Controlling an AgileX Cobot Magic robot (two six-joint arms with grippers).
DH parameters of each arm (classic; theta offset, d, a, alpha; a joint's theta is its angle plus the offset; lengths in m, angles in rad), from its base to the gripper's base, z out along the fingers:
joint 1: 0 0.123 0 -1.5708
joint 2: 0.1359 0 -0.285 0
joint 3: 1.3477 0 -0.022 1.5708
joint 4: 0 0.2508 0 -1.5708
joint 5: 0 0 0.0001 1.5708
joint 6: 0 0.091 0 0
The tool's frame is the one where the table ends.
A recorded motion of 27 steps. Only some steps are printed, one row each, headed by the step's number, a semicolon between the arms.
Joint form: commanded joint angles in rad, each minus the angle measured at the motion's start. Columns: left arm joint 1, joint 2, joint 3, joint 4, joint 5, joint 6; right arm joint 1, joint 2, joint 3, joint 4, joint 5, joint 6.
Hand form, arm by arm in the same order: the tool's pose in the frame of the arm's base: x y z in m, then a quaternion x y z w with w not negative. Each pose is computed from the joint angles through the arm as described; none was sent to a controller.
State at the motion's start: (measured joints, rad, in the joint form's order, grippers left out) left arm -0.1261 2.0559 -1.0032 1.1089 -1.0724 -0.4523; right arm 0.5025 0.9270 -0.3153 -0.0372 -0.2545 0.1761
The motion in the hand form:
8: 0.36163 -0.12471 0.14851 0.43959 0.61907 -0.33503 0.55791; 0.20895 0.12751 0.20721 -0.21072 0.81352 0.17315 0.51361
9: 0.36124 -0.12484 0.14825 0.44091 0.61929 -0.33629 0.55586; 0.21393 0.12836 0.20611 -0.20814 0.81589 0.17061 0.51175
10: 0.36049 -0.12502 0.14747 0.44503 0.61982 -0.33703 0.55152; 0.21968 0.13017 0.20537 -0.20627 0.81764 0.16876 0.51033
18: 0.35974 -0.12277 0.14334 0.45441 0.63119 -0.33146 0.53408; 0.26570 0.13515 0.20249 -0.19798 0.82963 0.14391 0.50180
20: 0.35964 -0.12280 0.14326 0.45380 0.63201 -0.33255 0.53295; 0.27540 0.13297 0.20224 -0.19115 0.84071 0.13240 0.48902
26: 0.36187 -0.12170 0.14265 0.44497 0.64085 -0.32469 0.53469; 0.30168 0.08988 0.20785 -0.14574 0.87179 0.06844 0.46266
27: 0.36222 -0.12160 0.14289 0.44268 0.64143 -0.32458 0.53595; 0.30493 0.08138 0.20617 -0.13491 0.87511 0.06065 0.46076
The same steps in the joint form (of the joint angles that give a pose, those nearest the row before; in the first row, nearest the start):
8: -0.0033 -0.0002 -0.0086 0.0918 -0.0663 -0.0457; 0.0298 0.3982 -0.1391 -0.0827 -0.1060 -0.0112
9: -0.0033 -0.0002 -0.0086 0.0977 -0.0663 -0.0495; 0.0226 0.4191 -0.1538 -0.0828 -0.1060 -0.0112
10: -0.0033 -0.0002 -0.0086 0.1106 -0.0636 -0.0541; 0.0174 0.4430 -0.1731 -0.0827 -0.1061 -0.0113
18: 0.0022 -0.0002 -0.0086 0.1515 -0.0327 -0.0749; -0.0479 0.5966 -0.3299 -0.1293 -0.0678 0.0001
20: 0.0022 -0.0002 -0.0086 0.1532 -0.0325 -0.0791; -0.0660 0.6195 -0.3698 -0.1328 -0.0146 0.0036
26: 0.0022 -0.0002 -0.0086 0.1320 -0.0116 -0.0791; -0.2201 0.6311 -0.4460 -0.1817 0.1398 0.0057
27: 0.0022 -0.0002 -0.0086 0.1267 -0.0116 -0.0791; -0.2488 0.6377 -0.4479 -0.1851 0.1418 0.0056

